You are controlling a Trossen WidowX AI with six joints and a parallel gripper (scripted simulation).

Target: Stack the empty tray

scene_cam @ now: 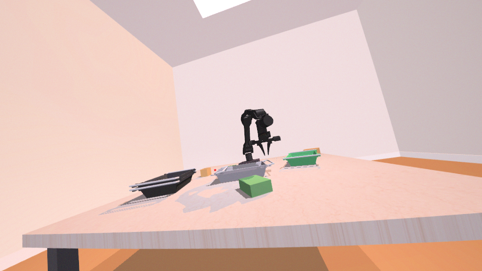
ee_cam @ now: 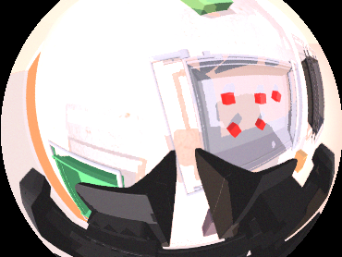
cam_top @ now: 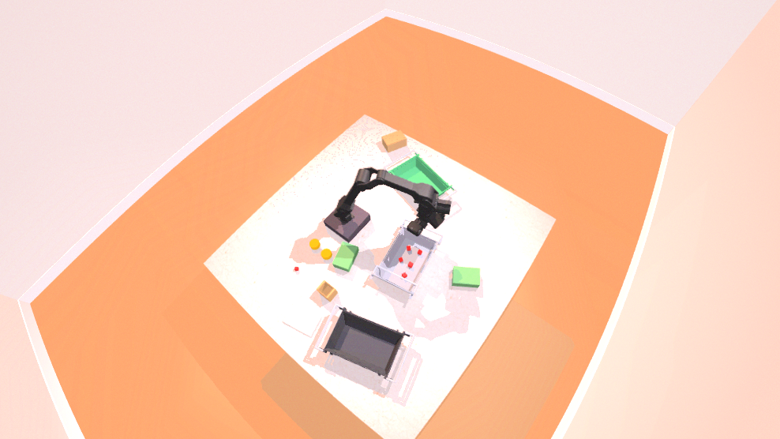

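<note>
The green tray lies 230 mm behind my gripper tip, 190 mm to the left of it and 50 mm below it. Also, from my gripper tip: red block: 260 mm behind, 560 mm to the right, 90 mm below.
</note>
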